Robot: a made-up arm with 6 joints.
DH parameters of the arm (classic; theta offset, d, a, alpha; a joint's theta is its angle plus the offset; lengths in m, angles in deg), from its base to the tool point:
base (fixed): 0 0.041 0 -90
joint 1: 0 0.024 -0.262 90
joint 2: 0 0.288 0.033 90
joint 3: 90 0.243 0.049 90
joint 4: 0 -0.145 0.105 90
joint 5: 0 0.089 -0.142 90
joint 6: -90 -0.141 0.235 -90
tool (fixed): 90 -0.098 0 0
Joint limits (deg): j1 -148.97..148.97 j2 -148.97..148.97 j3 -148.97..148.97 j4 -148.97..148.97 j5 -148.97..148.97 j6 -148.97..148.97
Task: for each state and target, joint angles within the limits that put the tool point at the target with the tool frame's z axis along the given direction. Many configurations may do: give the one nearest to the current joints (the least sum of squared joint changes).
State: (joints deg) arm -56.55 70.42 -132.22 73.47 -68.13 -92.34
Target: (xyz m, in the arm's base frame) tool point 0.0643 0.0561 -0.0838 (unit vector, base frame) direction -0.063 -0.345 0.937
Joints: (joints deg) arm -65.81 96.34 -146.16 36.54 -79.55 -96.72
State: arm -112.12 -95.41 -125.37 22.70 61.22 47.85
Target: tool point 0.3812 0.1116 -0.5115 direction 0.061 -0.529 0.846
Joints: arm -148.97 -114.56 -138.24 31.36 35.60 63.04
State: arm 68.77 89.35 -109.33 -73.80 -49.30 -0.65
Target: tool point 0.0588 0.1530 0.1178 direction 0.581 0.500 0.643
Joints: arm 79.44 86.42 -109.46 -88.05 -55.04 -11.01
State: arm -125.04 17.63 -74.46 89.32 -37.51 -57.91
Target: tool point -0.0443 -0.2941 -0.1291 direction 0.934 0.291 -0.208
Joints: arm -147.55 -19.69 -55.61 101.05 -51.17 -70.11
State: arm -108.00 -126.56 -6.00 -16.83 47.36 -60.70
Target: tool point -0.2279 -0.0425 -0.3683 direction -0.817 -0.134 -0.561
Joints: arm -69.61 -82.91 -12.08 0.40 -8.69 -54.76
